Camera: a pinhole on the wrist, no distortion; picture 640 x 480 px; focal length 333.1 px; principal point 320.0 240.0 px. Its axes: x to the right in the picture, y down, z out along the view. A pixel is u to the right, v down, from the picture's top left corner.
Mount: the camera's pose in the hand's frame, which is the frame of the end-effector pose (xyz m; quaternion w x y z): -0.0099 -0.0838 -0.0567 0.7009 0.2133 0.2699 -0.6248
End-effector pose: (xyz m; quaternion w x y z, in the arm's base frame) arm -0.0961 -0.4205 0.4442 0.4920 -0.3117 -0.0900 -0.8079
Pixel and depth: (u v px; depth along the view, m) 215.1 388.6 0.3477
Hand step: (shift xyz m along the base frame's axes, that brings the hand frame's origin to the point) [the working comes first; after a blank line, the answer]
In the camera's frame: -0.1095 0.1551 0.3477

-0.1145 0.0954 0.3518
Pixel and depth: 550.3 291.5 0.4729
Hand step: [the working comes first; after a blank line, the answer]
In the camera's frame: 0.3270 0.0731 0.4729

-0.5383 0.2497 0.2548
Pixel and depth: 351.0 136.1 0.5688
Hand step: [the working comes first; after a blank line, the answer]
In the camera's frame: 0.0529 -0.1774 0.5688

-0.2496 0.4999 0.2885
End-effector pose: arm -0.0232 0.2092 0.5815 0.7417 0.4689 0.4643 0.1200
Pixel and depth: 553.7 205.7 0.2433
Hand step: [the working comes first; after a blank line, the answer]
In the camera's frame: 0.1707 -0.0251 0.2433

-0.0770 -0.2061 -0.3003
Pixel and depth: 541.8 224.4 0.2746
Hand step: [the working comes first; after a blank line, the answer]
In the camera's frame: 0.1828 -0.0129 0.2746

-0.0627 -0.2197 -0.3300
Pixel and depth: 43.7 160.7 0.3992
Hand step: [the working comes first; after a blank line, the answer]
In the camera's frame: -0.3311 -0.0950 0.3992

0.3023 -0.3753 0.0292
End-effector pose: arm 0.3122 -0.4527 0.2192 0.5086 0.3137 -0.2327 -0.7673
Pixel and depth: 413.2 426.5 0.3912
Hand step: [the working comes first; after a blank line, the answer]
In the camera's frame: 0.1095 0.2190 0.3912

-0.4371 -0.0885 -0.2124
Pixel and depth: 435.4 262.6 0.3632
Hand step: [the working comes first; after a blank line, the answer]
In the camera's frame: 0.1258 0.0246 0.3632

-0.3764 0.0981 -0.1951
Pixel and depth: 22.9 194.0 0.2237
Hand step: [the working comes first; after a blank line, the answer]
In the camera's frame: -0.1995 -0.0309 0.2237

-0.2162 0.0665 0.1239
